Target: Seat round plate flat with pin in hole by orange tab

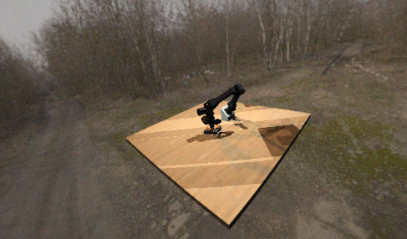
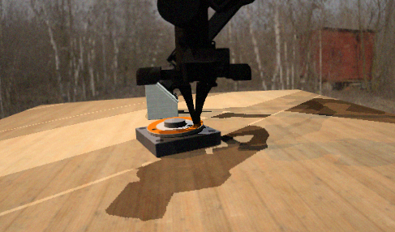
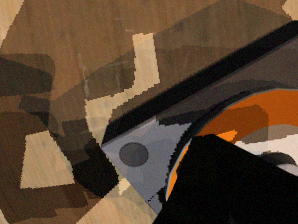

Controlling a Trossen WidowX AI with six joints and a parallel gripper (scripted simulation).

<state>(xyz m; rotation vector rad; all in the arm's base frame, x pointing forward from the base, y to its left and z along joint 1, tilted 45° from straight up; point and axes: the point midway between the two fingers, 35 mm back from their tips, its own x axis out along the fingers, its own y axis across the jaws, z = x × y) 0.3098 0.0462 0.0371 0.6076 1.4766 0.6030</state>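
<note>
Now: the round plate 3 cm behind my gripper tip, 2 cm to the right of it and 1 cm below it. From my gripper tip the other things lie so: grey base (4 cm to the right, 4 cm behind, 2 cm below).
</note>
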